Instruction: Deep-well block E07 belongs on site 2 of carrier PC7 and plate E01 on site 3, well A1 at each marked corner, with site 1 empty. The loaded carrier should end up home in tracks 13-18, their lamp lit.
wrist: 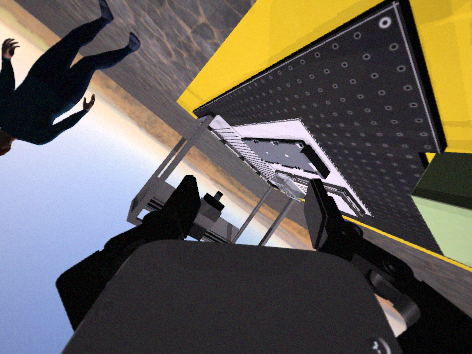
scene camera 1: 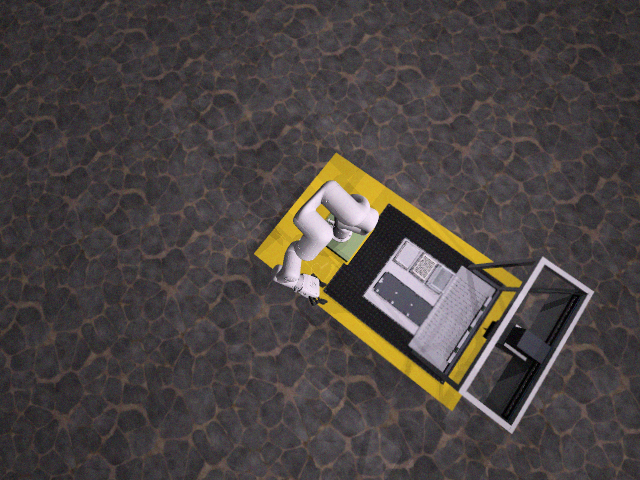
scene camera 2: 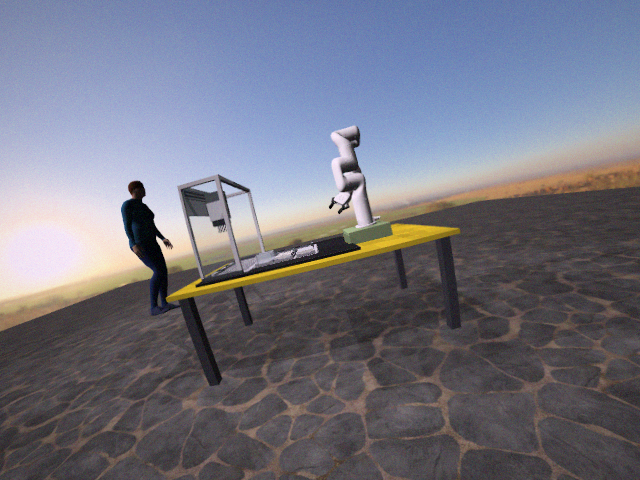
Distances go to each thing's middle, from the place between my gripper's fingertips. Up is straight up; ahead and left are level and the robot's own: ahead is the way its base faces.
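There is the grey carrier [scene camera 1: 399, 295], and it lies 18 cm below my hand. It is also 39 cm ahead of my hand and 19 cm to the left of it.
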